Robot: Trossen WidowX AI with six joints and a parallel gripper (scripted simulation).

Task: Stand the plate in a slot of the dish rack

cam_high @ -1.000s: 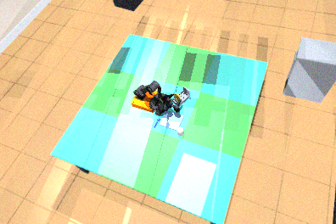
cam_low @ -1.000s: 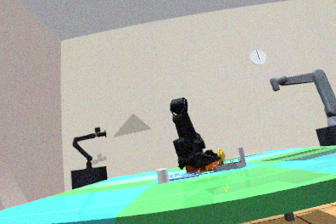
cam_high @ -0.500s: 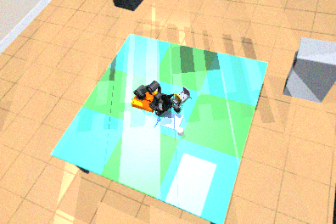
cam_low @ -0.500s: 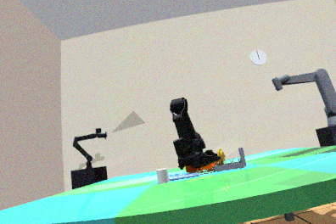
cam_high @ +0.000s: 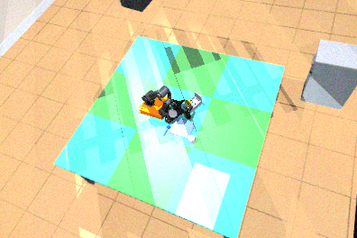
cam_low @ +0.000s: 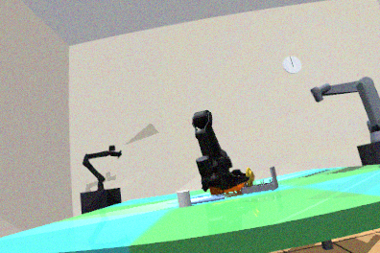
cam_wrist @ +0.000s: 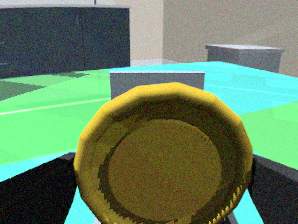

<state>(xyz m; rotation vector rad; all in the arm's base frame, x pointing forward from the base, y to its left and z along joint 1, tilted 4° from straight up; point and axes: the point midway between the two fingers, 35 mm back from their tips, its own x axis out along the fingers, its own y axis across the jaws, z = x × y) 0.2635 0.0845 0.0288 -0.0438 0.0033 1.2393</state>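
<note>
My gripper tip is now 1 cm to the left of the yellow plate. The rest, counted from my gripper tip: pale blue mat: 3 cm ahead, 18 cm to the right, 5 cm below; blue spoon: 6 cm behind, 24 cm to the right, 5 cm below; grey dish rack: 1 cm ahead, 2 cm to the left, 3 cm below.
</note>
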